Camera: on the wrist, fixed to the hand. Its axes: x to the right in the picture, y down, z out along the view.
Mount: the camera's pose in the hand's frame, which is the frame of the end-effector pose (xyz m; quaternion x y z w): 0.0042 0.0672 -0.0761 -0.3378 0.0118 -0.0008 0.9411
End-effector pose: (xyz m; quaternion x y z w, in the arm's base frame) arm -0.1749 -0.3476 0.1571 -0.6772 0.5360 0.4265 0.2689
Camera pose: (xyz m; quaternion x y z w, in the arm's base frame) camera -0.2168 -0.4311 0.1971 -0.7336 0.3630 0.5742 0.0183
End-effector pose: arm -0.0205 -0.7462 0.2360 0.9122 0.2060 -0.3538 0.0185
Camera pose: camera 0.0570 -0.7925 0.2827 0.8562 0.3143 -0.2526 0.3228
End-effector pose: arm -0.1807 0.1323 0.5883 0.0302 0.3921 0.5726 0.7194
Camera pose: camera -0.2799 0.1280 0.5666 -0.2217 0.1841 0.6711 0.6831
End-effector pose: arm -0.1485 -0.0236 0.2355 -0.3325 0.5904 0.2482 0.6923
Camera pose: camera -0.2469 -0.0371 0.2139 -0.5502 0.4797 0.4286 0.5325
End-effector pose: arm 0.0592 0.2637 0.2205 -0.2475 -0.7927 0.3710 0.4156
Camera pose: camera 0.1267 0.3362 0.1980 -0.3771 -0.8667 0.0781 0.3172
